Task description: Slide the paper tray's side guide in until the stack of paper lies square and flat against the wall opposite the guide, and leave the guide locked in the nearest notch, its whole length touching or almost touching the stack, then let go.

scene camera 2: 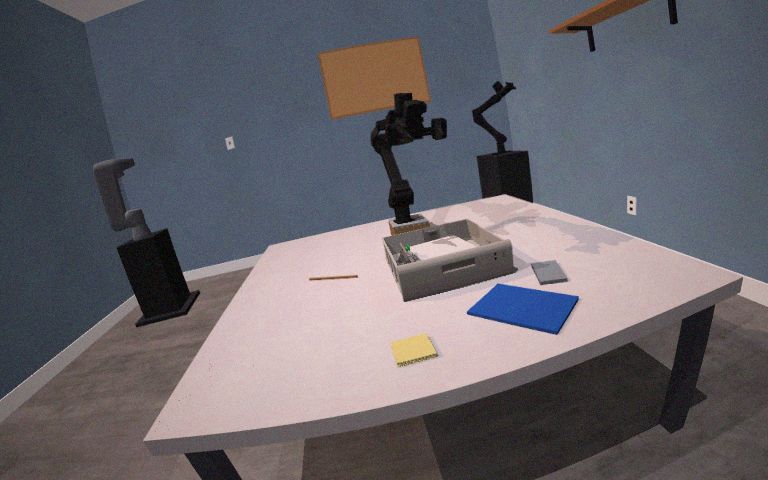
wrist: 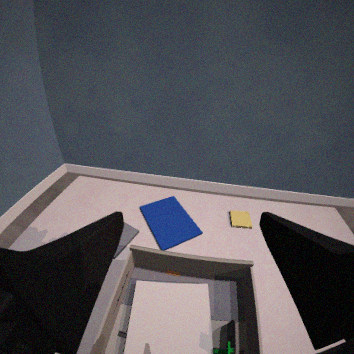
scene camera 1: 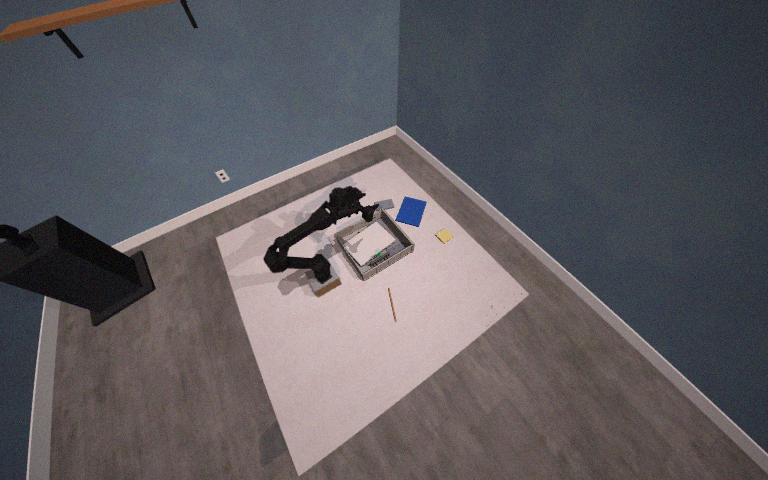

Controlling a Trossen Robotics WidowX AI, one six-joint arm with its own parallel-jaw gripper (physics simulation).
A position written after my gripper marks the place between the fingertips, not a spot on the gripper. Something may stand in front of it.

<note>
My gripper (scene camera 2: pixel 428 137) is open, with nothing in its grasp. A blue book (scene camera 2: pixel 544 311) and a yellow sticky pad (scene camera 2: pixel 418 348) rest on the table. Further things: a white paper stack (scene camera 1: pixel 363 247).
The white paper stack shows as well in scene camera 2 (scene camera 2: pixel 450 244) and in the wrist view (wrist: pixel 160 310). The blue book also shows in the wrist view (wrist: pixel 170 224). My gripper also shows in the wrist view (wrist: pixel 192 219).
</note>
